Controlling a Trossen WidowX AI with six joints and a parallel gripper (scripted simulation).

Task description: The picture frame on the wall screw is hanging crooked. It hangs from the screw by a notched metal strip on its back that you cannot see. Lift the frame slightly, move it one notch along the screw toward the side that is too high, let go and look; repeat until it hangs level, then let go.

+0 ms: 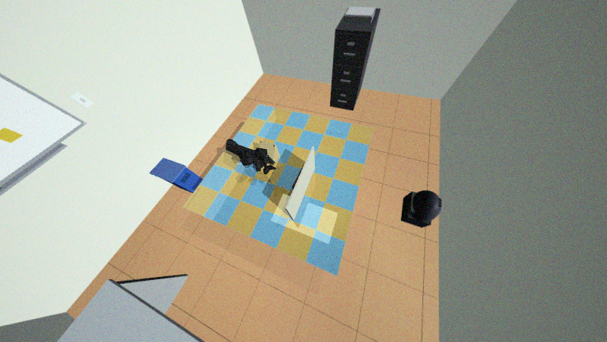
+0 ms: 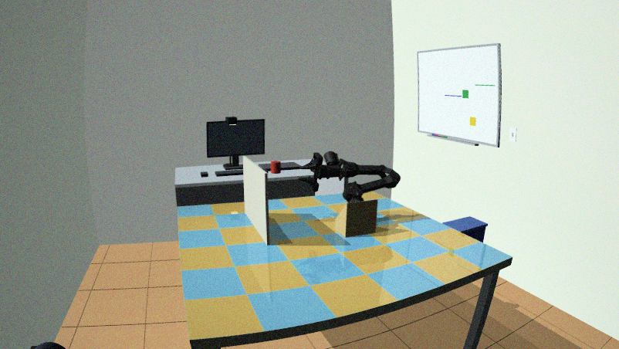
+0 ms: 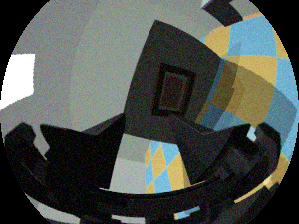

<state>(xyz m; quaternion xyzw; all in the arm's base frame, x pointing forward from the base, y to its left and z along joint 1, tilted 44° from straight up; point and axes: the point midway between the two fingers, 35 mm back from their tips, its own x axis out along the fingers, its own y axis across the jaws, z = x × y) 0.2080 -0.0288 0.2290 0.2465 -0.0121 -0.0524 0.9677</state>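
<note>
The picture frame is 19 cm ahead of my gripper tip, 9 cm below it and 4 cm to the right of it. Round my gripper tip: wall panel 20 cm ahead, 10 cm below, 5 cm to the right.
</note>
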